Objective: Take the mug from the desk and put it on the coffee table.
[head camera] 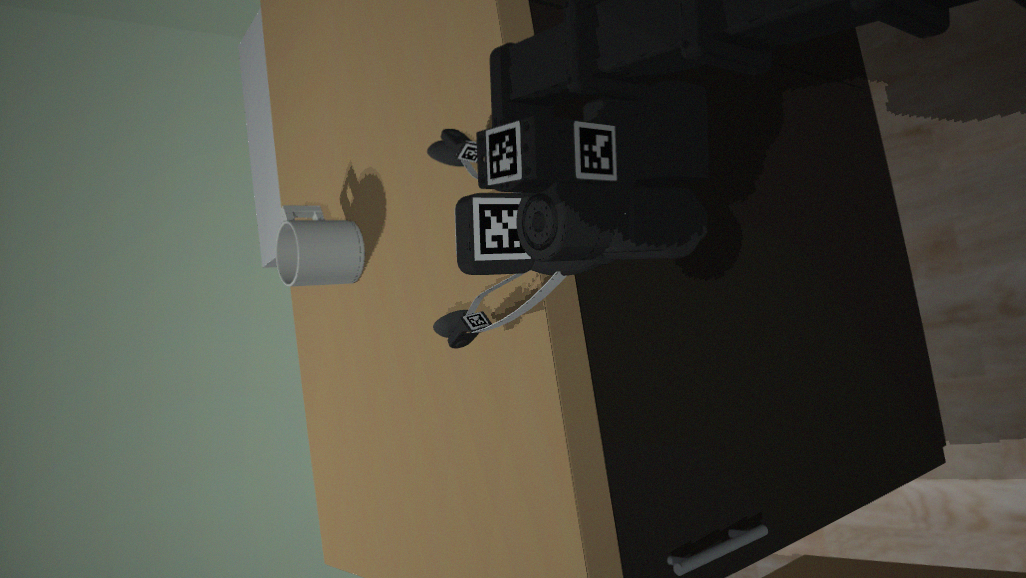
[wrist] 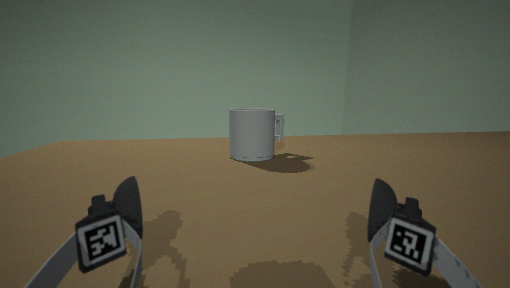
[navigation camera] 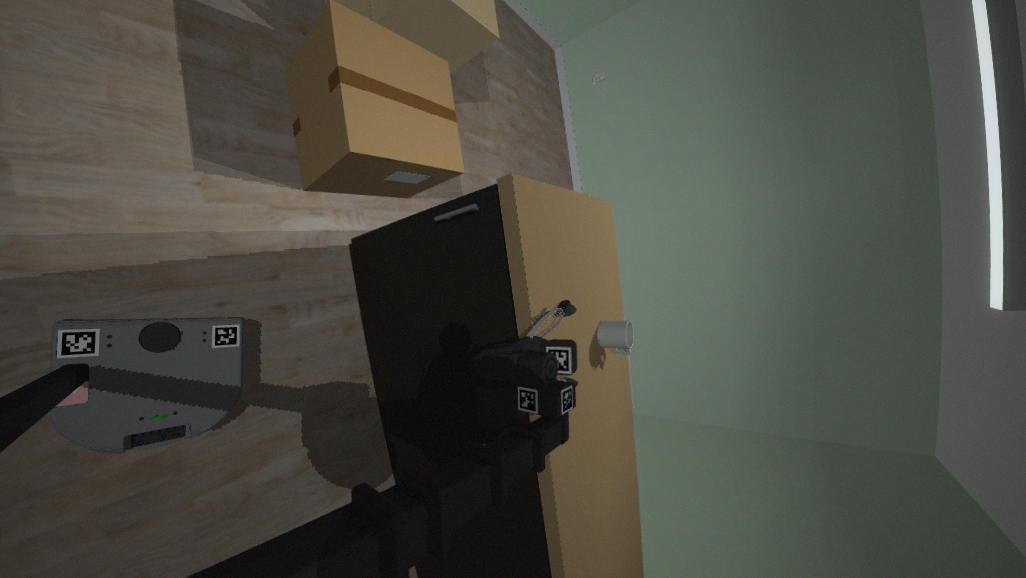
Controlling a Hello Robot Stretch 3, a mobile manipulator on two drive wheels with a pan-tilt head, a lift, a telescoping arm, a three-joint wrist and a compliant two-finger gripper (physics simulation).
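Frame: origin at the robot's base, x ahead, y left, z up, level; centimetres.
Seen in the pictures: gripper, between the fingertips: (head camera: 442,239); robot's base, origin of its link: (navigation camera: 160,335).
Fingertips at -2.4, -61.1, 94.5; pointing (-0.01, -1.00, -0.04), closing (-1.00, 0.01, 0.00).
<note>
Pixels of each thing's top centre, then the offset from my fingertips to it, as dx, dy, dz. "*": a spot on its surface instead. Level surfaces: height alone.
- light grey mug, a spot on its surface: (head camera: 323,252) (navigation camera: 615,335) * +0.2, -23.5, +2.0
- desk, height of its surface: dz -3.5
- metal handle, a spot on its surface: (head camera: 721,549) (navigation camera: 455,212) * +30.3, +16.0, -19.6
- cardboard box, centre of its top: (navigation camera: 407,98) +81.3, +8.1, -53.9
A light grey mug (head camera: 323,252) (navigation camera: 613,335) (wrist: 251,135) stands upright near the far edge of the light wood top of the desk (head camera: 430,445) (navigation camera: 567,251) (wrist: 100,170). Its handle points right in the wrist view. My gripper (head camera: 452,238) (wrist: 255,198) is open and empty, with its fingers wide apart above the desk's near part. The mug is beyond the fingertips, a gap away, and close to midway between them in the wrist view. One finger is hidden by the wrist in the navigation view. No coffee table can be made out in these views.
The desk's dark front (head camera: 753,344) (navigation camera: 437,287) has a metal handle (head camera: 721,549) (navigation camera: 456,212). A cardboard box (navigation camera: 391,107) stands on the floor beyond the desk's end. A green wall (head camera: 143,323) (navigation camera: 775,215) (wrist: 175,65) rises behind the desk.
</note>
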